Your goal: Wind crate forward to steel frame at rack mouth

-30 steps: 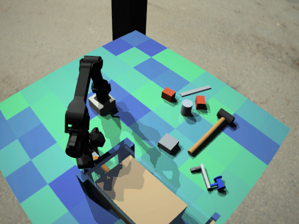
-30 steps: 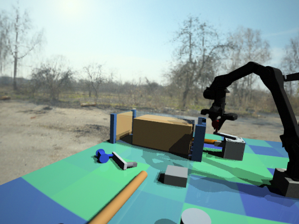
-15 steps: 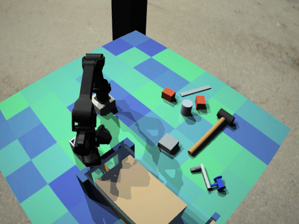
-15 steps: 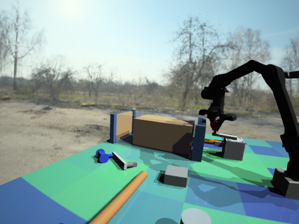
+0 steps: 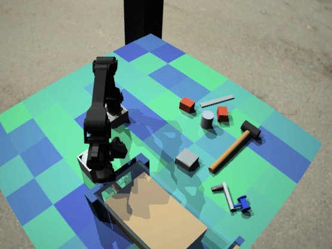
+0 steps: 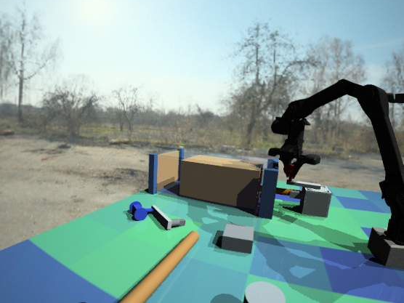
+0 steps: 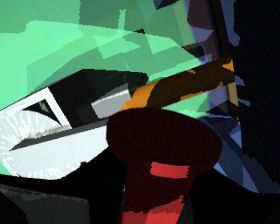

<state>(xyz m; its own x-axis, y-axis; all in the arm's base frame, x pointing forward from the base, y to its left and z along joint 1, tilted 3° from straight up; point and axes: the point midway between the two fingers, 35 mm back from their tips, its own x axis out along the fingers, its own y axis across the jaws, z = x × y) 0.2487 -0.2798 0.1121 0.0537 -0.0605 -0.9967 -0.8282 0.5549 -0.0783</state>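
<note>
Now: the red-knobbed crank 40 mm behind my gripper tip, 10 mm to the left of it and 10 mm below it. From my gripper tip the other things lie so: grey winch (120 mm behind, 80 mm below, 10 mm to the left); red knob (20 mm above); blue frame (60 mm ahead, 10 mm below).
</note>
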